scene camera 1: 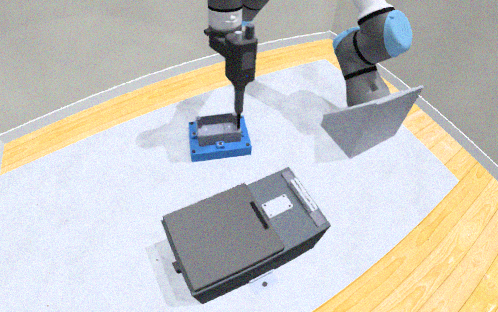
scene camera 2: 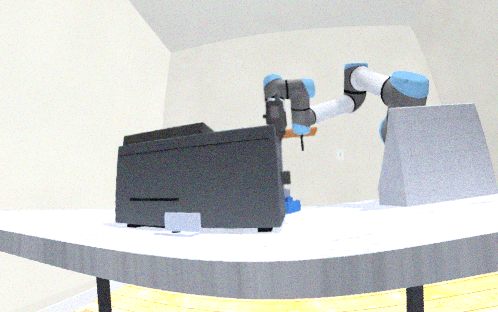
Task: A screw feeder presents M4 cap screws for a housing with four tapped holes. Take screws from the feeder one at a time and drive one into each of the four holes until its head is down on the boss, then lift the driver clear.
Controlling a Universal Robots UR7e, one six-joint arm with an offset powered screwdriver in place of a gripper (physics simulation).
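Observation:
A grey open-topped housing sits in a blue fixture. My screwdriver points straight down, its thin dark bit at the housing's right rear corner in scene camera 1. The bit's end is at the corner boss or very close to it; contact, and any screw at the end, are too small to tell. In scene camera 2 the driver's body shows above and behind the dark feeder, which hides its tip and the housing. Screws in the holes cannot be made out.
A light grey slanted panel stands on the right, in front of the arm's base. The bulky feeder stands nearer scene camera 1 than the fixture. A small pale bracket stands by the feeder's side.

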